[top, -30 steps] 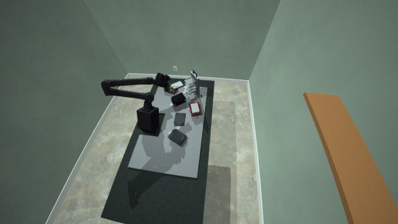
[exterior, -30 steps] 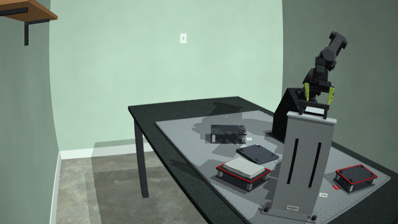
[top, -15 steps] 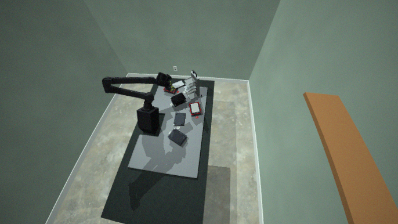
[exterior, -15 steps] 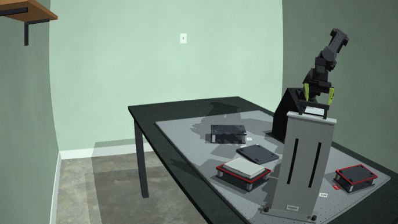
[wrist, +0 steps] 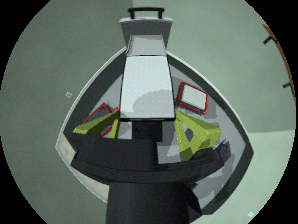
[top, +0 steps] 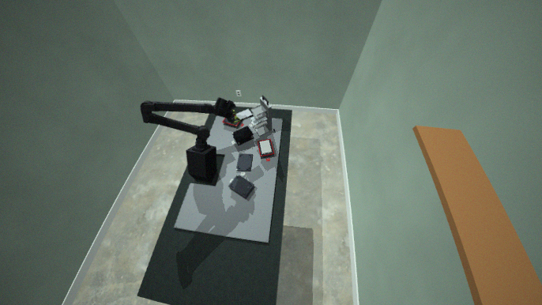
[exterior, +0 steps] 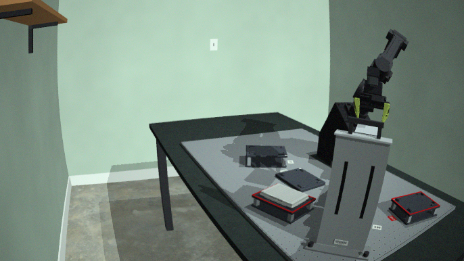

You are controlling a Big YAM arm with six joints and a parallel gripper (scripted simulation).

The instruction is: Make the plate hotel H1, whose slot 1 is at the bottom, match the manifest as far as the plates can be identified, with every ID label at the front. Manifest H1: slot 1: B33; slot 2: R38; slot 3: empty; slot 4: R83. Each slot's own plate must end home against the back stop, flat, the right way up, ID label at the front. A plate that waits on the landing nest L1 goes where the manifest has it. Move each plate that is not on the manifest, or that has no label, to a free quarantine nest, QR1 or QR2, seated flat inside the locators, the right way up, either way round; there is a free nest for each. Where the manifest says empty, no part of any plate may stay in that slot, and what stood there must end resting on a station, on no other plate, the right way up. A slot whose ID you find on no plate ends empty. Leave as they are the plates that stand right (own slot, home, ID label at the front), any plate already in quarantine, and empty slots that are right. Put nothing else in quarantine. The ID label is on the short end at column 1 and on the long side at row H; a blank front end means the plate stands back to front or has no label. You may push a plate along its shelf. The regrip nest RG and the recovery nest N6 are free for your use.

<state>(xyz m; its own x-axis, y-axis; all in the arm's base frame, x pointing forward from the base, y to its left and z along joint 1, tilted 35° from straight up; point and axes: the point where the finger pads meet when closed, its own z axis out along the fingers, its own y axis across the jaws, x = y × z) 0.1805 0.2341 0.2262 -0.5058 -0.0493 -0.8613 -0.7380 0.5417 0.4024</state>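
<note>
The plate is 120 mm ahead of my hand, 140 mm to the left of it and 120 mm below it. Round my hand: N6 label: 140 mm ahead, 350 mm to the right, 280 mm below; then plate hotel H1: 180 mm ahead, 200 mm to the left, 120 mm below.
</note>
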